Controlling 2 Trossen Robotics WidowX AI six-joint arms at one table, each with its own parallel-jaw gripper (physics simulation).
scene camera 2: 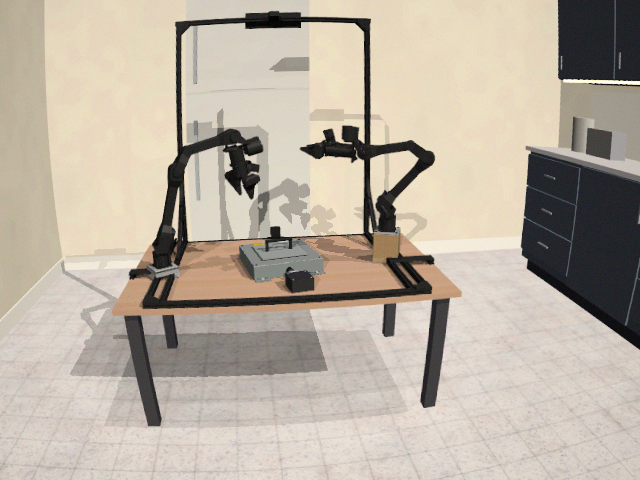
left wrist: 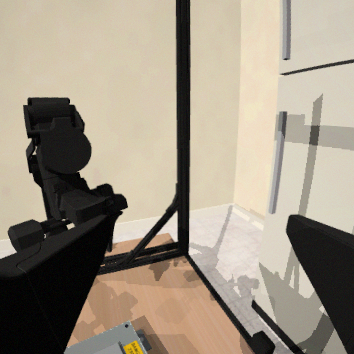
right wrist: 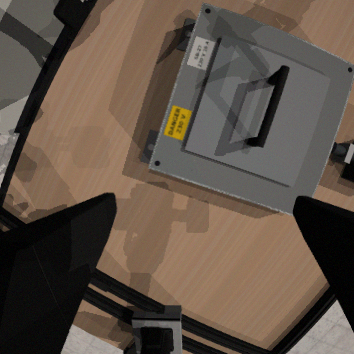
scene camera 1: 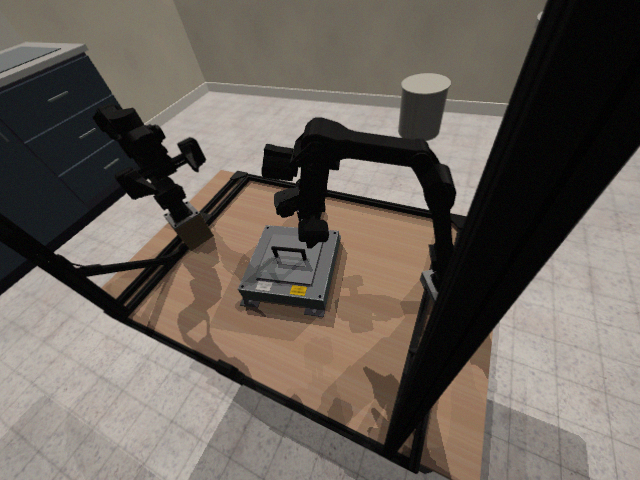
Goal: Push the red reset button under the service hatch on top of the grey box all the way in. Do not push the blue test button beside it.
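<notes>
The grey box (scene camera 1: 281,289) (scene camera 2: 268,269) (left wrist: 100,345) (right wrist: 220,176) stands on the table. Its service hatch (scene camera 1: 302,273) (scene camera 2: 279,253) (right wrist: 310,100) lies flat and closed on top, with a black handle (scene camera 1: 289,249) (scene camera 2: 279,239) (right wrist: 272,107) standing up. The red reset button and blue test button do not show in any view. My right gripper (scene camera 1: 297,229) (scene camera 2: 245,195) (right wrist: 206,203) is open and empty, pointing down, high above the table near the box. My left gripper (scene camera 1: 163,175) (scene camera 2: 305,149) (left wrist: 199,223) is open and empty, held high and level, away from the box.
A small black block (scene camera 2: 299,281) (right wrist: 348,170) stands close beside the grey box. A tan block (scene camera 1: 193,230) (scene camera 2: 386,246) is under the left arm's base. Black frame rails run along the table (scene camera 2: 206,281) edges. A yellow danger label (scene camera 1: 298,290) (right wrist: 177,122) is on the box.
</notes>
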